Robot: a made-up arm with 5 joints. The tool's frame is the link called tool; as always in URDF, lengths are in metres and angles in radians. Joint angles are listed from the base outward.
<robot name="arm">
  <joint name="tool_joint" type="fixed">
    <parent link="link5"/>
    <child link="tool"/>
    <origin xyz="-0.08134 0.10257 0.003" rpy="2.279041 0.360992 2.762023"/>
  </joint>
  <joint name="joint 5" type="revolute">
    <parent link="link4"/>
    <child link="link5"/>
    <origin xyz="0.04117 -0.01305 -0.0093" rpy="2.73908 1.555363 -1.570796"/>
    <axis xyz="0 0 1"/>
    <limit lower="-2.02" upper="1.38"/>
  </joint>
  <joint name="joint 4" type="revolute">
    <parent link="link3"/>
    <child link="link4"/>
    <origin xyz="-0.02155 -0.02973 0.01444" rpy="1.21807 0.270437 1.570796"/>
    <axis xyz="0 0 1"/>
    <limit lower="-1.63" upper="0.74"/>
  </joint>
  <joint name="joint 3" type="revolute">
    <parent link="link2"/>
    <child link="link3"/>
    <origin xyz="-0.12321 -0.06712 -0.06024" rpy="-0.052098 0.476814 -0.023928"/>
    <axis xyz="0 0 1"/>
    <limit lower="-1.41" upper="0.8"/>
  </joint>
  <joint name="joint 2" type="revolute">
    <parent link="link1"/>
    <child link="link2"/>
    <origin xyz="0.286 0.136 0" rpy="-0.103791 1.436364 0"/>
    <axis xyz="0 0 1"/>
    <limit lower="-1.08" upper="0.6"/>
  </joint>
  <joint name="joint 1" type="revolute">
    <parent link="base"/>
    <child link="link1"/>
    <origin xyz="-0.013 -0.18 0.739" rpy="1.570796 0 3.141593"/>
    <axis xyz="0 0 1"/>
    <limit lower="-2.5" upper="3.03"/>
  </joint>
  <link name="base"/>
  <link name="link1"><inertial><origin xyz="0.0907 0.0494 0.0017"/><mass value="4.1"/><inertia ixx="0.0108" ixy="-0.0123" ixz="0" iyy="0.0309" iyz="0" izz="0.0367"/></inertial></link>
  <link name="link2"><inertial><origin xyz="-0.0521 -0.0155 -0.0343"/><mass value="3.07"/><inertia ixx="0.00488" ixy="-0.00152" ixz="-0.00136" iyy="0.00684" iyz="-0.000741" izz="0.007"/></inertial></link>
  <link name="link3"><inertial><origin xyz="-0.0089 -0.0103 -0.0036"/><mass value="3.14"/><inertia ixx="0.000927" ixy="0" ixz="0" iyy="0.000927" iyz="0" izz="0.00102"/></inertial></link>
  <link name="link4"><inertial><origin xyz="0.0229 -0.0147 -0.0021"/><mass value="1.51"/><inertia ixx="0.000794" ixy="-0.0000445" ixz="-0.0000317" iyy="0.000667" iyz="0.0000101" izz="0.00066"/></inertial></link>
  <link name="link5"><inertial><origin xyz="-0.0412 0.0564 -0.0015"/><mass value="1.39"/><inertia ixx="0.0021" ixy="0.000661" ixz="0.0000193" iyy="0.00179" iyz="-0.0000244" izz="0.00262"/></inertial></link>
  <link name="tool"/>
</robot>
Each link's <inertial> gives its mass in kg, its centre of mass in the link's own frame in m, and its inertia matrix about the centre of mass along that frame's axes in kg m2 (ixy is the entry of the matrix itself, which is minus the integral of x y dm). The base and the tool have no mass. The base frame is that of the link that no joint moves.
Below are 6 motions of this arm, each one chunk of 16 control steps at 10 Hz.
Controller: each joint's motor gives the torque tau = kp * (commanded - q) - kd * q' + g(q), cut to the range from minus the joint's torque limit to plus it. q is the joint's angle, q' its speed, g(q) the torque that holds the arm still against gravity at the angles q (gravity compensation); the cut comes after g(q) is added. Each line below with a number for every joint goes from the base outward.
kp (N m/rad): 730 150 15 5.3 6.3
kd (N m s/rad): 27 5.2 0.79 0.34 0.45
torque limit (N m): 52 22 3.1 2.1 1.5
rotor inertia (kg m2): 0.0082 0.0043 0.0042 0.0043 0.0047
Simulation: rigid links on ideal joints. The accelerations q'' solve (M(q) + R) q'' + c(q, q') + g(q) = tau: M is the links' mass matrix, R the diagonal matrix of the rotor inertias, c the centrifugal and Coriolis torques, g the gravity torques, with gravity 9.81 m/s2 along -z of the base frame. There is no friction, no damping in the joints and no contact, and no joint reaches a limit. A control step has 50 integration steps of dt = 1/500 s. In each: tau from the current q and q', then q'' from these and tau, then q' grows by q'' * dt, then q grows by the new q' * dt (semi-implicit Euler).
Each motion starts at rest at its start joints. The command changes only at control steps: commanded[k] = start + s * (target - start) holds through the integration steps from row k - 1 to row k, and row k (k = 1, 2, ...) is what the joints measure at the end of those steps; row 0 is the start. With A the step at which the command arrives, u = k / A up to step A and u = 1 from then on. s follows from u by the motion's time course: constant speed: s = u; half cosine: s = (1 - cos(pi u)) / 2; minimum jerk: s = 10 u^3 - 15 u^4 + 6 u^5; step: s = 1 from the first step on.
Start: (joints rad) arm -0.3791 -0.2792 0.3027 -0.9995 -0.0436
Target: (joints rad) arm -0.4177 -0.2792 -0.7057 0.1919 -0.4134
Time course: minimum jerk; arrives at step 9
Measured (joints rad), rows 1 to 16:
1: -0.3796 -0.2791 0.2925 -0.9884 -0.0465
2: -0.3823 -0.2790 0.2337 -0.9231 -0.0651
3: -0.3877 -0.2792 0.1068 -0.7795 -0.1106
4: -0.3949 -0.2797 -0.0759 -0.5693 -0.1799
5: -0.4027 -0.2805 -0.2823 -0.3279 -0.2598
6: -0.4095 -0.2814 -0.4740 -0.0999 -0.3339
7: -0.4144 -0.2815 -0.6153 0.0737 -0.3874
8: -0.4169 -0.2809 -0.6881 0.1681 -0.4134
9: -0.4175 -0.2799 -0.7051 0.1928 -0.4174
10: -0.4177 -0.2791 -0.7056 0.1927 -0.4143
11: -0.4177 -0.2791 -0.7055 0.1918 -0.4131
12: -0.4177 -0.2792 -0.7057 0.1919 -0.4133
13: -0.4177 -0.2792 -0.7057 0.1919 -0.4135
14: -0.4177 -0.2792 -0.7057 0.1919 -0.4134
15: -0.4177 -0.2792 -0.7057 0.1919 -0.4134
16: -0.4177 -0.2792 -0.7057 0.1919 -0.4134

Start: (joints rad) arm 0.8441 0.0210 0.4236 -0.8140 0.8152
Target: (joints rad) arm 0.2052 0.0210 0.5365 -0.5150 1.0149
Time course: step
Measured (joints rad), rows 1 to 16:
1: 0.3333 -0.0530 0.5199 -0.3567 1.2105
2: -0.0048 0.0842 0.5637 -0.4053 1.0602
3: 0.0797 0.0792 0.5089 -0.6055 0.8395
4: 0.2186 -0.0222 0.5208 -0.4983 0.9292
5: 0.2058 0.0202 0.5509 -0.4686 1.0505
6: 0.2040 0.0243 0.5374 -0.5219 1.0158
7: 0.2054 0.0203 0.5347 -0.5185 1.0110
8: 0.2052 0.0210 0.5367 -0.5142 1.0152
9: 0.2052 0.0210 0.5366 -0.5148 1.0152
10: 0.2052 0.0210 0.5365 -0.5150 1.0149
11: 0.2052 0.0210 0.5365 -0.5150 1.0149
12: 0.2052 0.0210 0.5365 -0.5150 1.0149
13: 0.2052 0.0210 0.5365 -0.5150 1.0149
14: 0.2052 0.0210 0.5365 -0.5150 1.0149
15: 0.2052 0.0210 0.5365 -0.5150 1.0149
16: 0.2052 0.0210 0.5365 -0.5150 1.0149

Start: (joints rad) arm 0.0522 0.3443 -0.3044 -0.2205 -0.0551
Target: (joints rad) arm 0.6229 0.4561 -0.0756 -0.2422 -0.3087
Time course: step
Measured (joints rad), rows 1 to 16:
1: 0.3213 0.5121 -0.0761 -0.3088 -0.4040
2: 0.6432 0.4112 -0.0826 -0.3105 -0.2405
3: 0.6260 0.4449 -0.0923 -0.1852 -0.2897
4: 0.6205 0.4648 -0.0664 -0.2555 -0.3046
5: 0.6234 0.4546 -0.0763 -0.2462 -0.3069
6: 0.6230 0.4556 -0.0770 -0.2399 -0.3106
7: 0.6228 0.4564 -0.0752 -0.2424 -0.3087
8: 0.6229 0.4561 -0.0755 -0.2424 -0.3084
9: 0.6229 0.4561 -0.0757 -0.2421 -0.3087
10: 0.6229 0.4561 -0.0756 -0.2422 -0.3087
11: 0.6229 0.4561 -0.0756 -0.2422 -0.3087
12: 0.6229 0.4561 -0.0756 -0.2422 -0.3087
13: 0.6229 0.4561 -0.0756 -0.2422 -0.3087
14: 0.6229 0.4561 -0.0756 -0.2422 -0.3087
15: 0.6229 0.4561 -0.0756 -0.2422 -0.3087
16: 0.6229 0.4561 -0.0756 -0.2422 -0.3087

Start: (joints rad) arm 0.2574 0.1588 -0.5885 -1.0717 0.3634
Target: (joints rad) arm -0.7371 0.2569 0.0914 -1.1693 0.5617
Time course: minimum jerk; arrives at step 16
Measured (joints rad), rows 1 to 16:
1: 0.2552 0.1592 -0.5875 -1.0717 0.3633
2: 0.2413 0.1616 -0.5804 -1.0722 0.3637
3: 0.2082 0.1675 -0.5600 -1.0752 0.3672
4: 0.1530 0.1762 -0.5244 -1.0811 0.3753
5: 0.0761 0.1872 -0.4742 -1.0897 0.3878
6: -0.0193 0.1995 -0.4115 -1.1006 0.4043
7: -0.1282 0.2124 -0.3395 -1.1128 0.4242
8: -0.2439 0.2250 -0.2623 -1.1254 0.4464
9: -0.3594 0.2364 -0.1845 -1.1375 0.4697
10: -0.4674 0.2460 -0.1105 -1.1483 0.4925
11: -0.5616 0.2533 -0.0446 -1.1571 0.5135
12: -0.6370 0.2581 0.0097 -1.1639 0.5312
13: -0.6907 0.2603 0.0500 -1.1685 0.5447
14: -0.7224 0.2603 0.0756 -1.1710 0.5537
15: -0.7355 0.2589 0.0879 -1.1715 0.5587
16: -0.7372 0.2573 0.0911 -1.1705 0.5608

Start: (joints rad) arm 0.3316 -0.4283 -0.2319 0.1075 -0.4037
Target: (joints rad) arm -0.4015 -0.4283 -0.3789 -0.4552 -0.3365
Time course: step
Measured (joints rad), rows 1 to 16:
1: -0.2174 -0.5917 -0.5766 -0.1678 -0.4766
2: -0.7040 -0.3866 -0.4056 -0.6079 -0.4565
3: -0.8994 -0.3504 -0.2784 -0.6128 -0.2664
4: -0.7117 -0.3609 -0.2941 -0.5277 -0.2799
5: -0.3890 -0.5053 -0.4329 -0.4868 -0.3169
6: -0.3884 -0.4699 -0.4826 -0.4025 -0.4752
7: -0.4081 -0.4076 -0.3559 -0.4706 -0.3403
8: -0.4026 -0.4241 -0.3605 -0.4645 -0.3045
9: -0.4002 -0.4326 -0.3856 -0.4509 -0.3402
10: -0.4015 -0.4284 -0.3813 -0.4545 -0.3421
11: -0.4017 -0.4275 -0.3774 -0.4561 -0.3351
12: -0.4015 -0.4284 -0.3787 -0.4552 -0.3357
13: -0.4015 -0.4284 -0.3792 -0.4550 -0.3369
14: -0.4015 -0.4283 -0.3789 -0.4552 -0.3366
15: -0.4015 -0.4283 -0.3788 -0.4552 -0.3364
16: -0.4015 -0.4283 -0.3789 -0.4552 -0.3365

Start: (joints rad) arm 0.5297 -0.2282 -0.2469 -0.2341 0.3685
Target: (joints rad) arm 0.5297 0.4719 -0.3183 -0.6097 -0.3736
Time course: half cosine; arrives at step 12
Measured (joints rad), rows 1 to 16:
1: 0.5295 -0.2160 -0.2475 -0.2384 0.3593
2: 0.5287 -0.1796 -0.2492 -0.2555 0.3286
3: 0.5279 -0.1223 -0.2528 -0.2862 0.2747
4: 0.5273 -0.0487 -0.2586 -0.3260 0.2017
5: 0.5269 0.0368 -0.2657 -0.3722 0.1150
6: 0.5268 0.1280 -0.2736 -0.4219 0.0207
7: 0.5269 0.2189 -0.2820 -0.4715 -0.0747
8: 0.5272 0.3032 -0.2904 -0.5176 -0.1650
9: 0.5277 0.3750 -0.2983 -0.5571 -0.2439
10: 0.5282 0.4296 -0.3053 -0.5872 -0.3065
11: 0.5288 0.4631 -0.3111 -0.6061 -0.3486
12: 0.5293 0.4733 -0.3151 -0.6125 -0.3675
13: 0.5297 0.4718 -0.3181 -0.6109 -0.3727
14: 0.5297 0.4716 -0.3190 -0.6095 -0.3744
15: 0.5297 0.4720 -0.3183 -0.6097 -0.3738
16: 0.5297 0.4719 -0.3182 -0.6097 -0.3735

